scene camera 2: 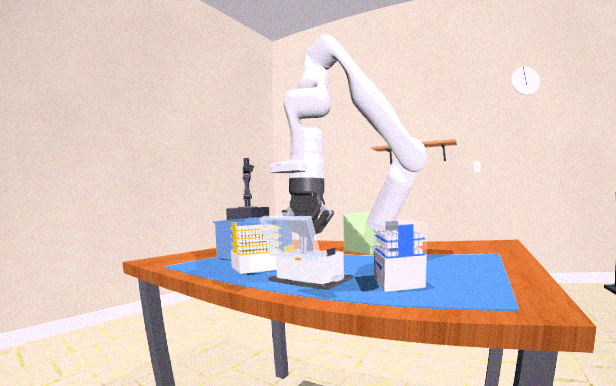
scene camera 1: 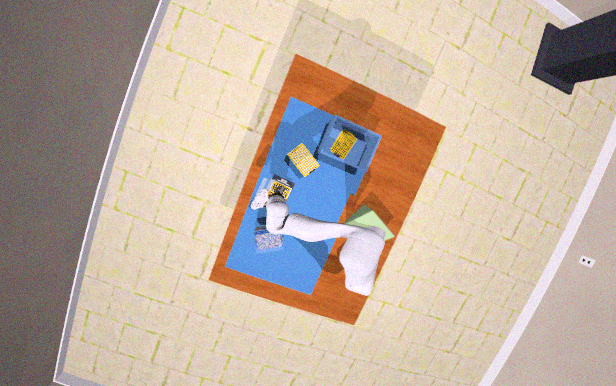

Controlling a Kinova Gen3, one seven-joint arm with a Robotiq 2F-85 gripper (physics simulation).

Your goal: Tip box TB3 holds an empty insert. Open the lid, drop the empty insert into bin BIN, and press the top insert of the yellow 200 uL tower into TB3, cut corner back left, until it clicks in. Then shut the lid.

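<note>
Box TB3 (scene camera 1: 281, 186) (scene camera 2: 309, 268) stands on a dark base with a yellow insert in it. Its clear lid (scene camera 2: 292, 223) is raised and tilted over the box. My gripper (scene camera 1: 280, 193) (scene camera 2: 317, 230) is shut, with nothing seen between its fingers. It points down close behind the lid in scene camera 2; its fingertips are partly hidden, and I cannot tell whether they touch the lid. The yellow tower (scene camera 1: 303, 160) (scene camera 2: 254, 246) stands beside TB3, towards the bin. Bin BIN (scene camera 1: 374, 144) (scene camera 2: 223, 242) holds a yellow insert (scene camera 1: 343, 144).
A blue-marked tower (scene camera 1: 269, 240) (scene camera 2: 401, 270) stands on the other side of TB3, on the blue mat (scene camera 1: 300, 265) (scene camera 2: 470, 285). A green wedge (scene camera 1: 372, 223) (scene camera 2: 357, 235) stands near the arm's base. The wooden table's edge (scene camera 2: 420, 327) is close beyond TB3.
</note>
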